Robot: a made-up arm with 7 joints. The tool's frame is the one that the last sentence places.
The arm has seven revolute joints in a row. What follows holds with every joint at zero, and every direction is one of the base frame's.
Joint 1 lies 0.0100 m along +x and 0.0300 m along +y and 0.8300 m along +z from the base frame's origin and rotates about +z.
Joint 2 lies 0.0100 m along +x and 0.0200 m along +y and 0.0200 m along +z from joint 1 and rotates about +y.
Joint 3 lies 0.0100 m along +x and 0.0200 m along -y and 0.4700 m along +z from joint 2 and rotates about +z.
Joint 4 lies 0.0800 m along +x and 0.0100 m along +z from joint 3 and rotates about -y.
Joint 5 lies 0.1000 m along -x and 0.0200 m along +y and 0.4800 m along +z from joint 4 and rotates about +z.
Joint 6 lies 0.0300 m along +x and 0.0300 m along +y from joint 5 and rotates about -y.
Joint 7 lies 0.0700 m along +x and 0.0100 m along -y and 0.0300 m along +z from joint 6 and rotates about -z.
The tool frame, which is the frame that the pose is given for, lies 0.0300 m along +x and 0.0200 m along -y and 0.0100 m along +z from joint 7; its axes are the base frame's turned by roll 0.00, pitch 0.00 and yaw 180.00 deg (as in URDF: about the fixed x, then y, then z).
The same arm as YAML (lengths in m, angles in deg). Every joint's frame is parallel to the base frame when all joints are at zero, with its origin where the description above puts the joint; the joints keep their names.
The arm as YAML. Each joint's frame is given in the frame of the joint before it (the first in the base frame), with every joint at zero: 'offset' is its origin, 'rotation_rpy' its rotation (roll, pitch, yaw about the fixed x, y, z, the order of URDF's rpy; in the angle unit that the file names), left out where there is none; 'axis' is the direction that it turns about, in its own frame. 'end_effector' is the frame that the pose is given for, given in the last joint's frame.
length_unit: m
angle_unit: deg
chain:
  - id: joint 1
    offset: [0.01, 0.03, 0.83]
    axis: [0.0, 0.0, 1.0]
  - id: joint 2
    offset: [0.01, 0.02, 0.02]
    axis: [0.0, 1.0, 0.0]
  - id: joint 3
    offset: [0.01, -0.02, 0.47]
    axis: [0.0, 0.0, 1.0]
  - id: joint 4
    offset: [0.08, 0.0, 0.01]
    axis: [0.0, -1.0, 0.0]
  - id: joint 5
    offset: [-0.1, 0.02, 0.48]
    axis: [0.0, 0.0, 1.0]
  - id: joint 6
    offset: [0.03, 0.03, 0.0]
    axis: [0.0, -1.0, 0.0]
  - id: joint 7
    offset: [0.07, -0.01, 0.03]
    axis: [0.0, 0.0, -1.0]
end_effector:
  offset: [0.03, -0.02, 0.01]
  rotation_rpy: [0.0, 0.0, 180.0]

